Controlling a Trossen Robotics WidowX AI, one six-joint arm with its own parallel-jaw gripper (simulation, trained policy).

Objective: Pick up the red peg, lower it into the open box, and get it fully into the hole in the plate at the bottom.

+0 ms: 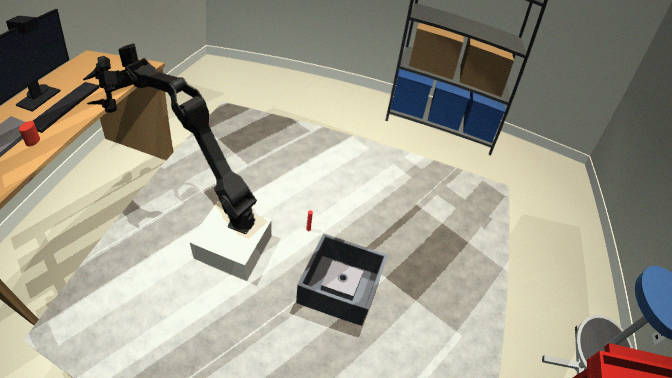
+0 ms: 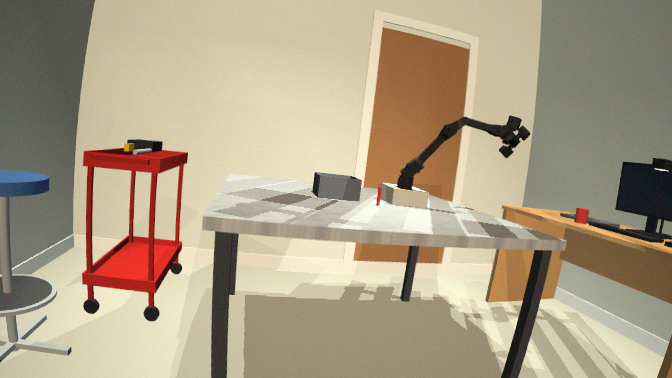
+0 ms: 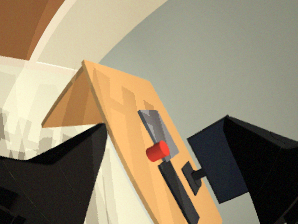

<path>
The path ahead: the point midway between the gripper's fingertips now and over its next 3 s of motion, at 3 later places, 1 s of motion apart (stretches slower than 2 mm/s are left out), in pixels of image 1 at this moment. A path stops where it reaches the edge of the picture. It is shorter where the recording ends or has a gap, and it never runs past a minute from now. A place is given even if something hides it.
My gripper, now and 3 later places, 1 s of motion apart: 85,91; 141,65; 214,62; 283,87
</path>
